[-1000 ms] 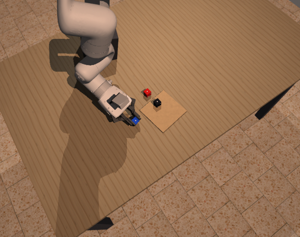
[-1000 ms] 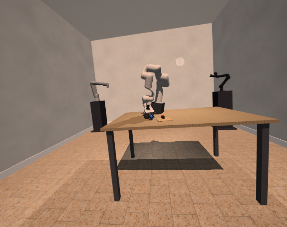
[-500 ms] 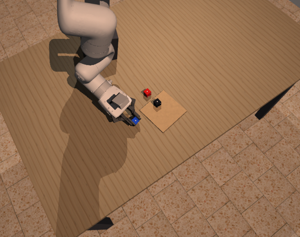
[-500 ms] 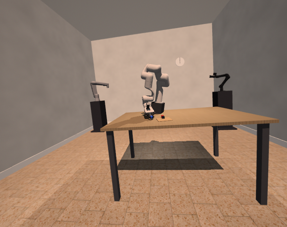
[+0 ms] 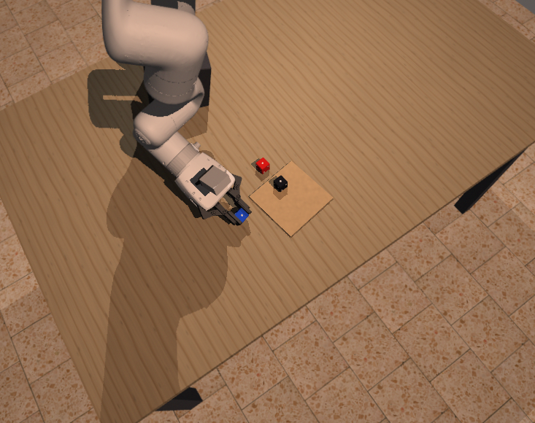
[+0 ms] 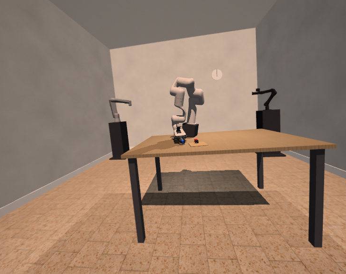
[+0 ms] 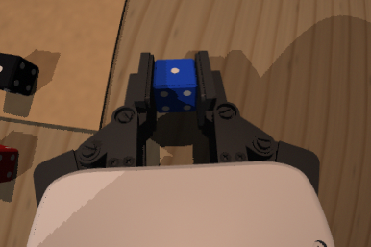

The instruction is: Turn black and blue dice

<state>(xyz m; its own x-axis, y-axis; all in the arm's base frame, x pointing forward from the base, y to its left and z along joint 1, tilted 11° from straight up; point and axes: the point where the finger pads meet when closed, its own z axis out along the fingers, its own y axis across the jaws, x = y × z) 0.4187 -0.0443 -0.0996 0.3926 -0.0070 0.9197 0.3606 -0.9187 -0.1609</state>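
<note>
Right now my hand is 20 mm past the black die, 120 mm to the right of it and 20 mm above it. Round my hand: tan mat 20 mm ahead, 130 mm to the left, 30 mm below; red die 90 mm behind, 110 mm to the left, 20 mm below; blue die 10 mm ahead, 10 mm below.
</note>
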